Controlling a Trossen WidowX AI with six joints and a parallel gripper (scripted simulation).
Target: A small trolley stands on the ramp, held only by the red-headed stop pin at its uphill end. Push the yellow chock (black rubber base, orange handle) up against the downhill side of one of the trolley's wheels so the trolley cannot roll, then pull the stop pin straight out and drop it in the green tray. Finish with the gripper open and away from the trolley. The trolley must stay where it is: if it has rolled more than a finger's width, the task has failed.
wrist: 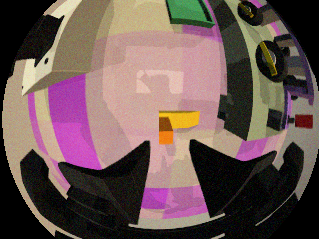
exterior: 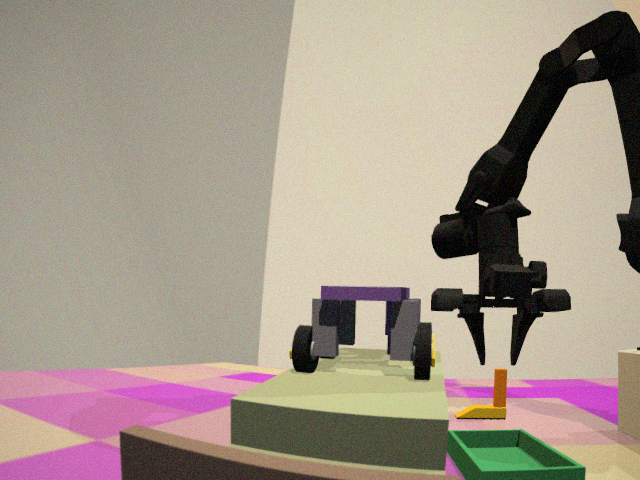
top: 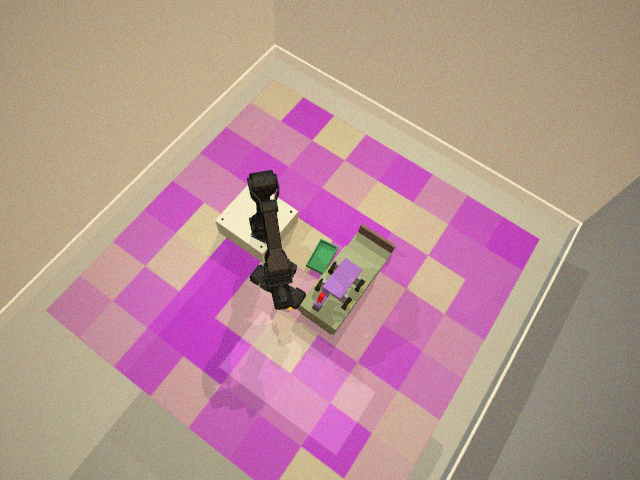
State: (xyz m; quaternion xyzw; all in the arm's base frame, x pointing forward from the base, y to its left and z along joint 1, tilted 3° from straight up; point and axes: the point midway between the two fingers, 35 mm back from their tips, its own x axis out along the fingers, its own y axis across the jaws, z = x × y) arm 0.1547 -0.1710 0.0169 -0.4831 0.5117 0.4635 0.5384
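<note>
My gripper tip is now 50 mm above the yellow chock and 20 mm short of it. Also, from my gripper tip: pale green ramp: 180 mm ahead, 130 mm to the left, 20 mm below; then red-headed stop pin: 140 mm ahead, 60 mm above, 30 mm to the left; then trolley: 170 mm ahead, 120 mm to the left, 40 mm above.
</note>
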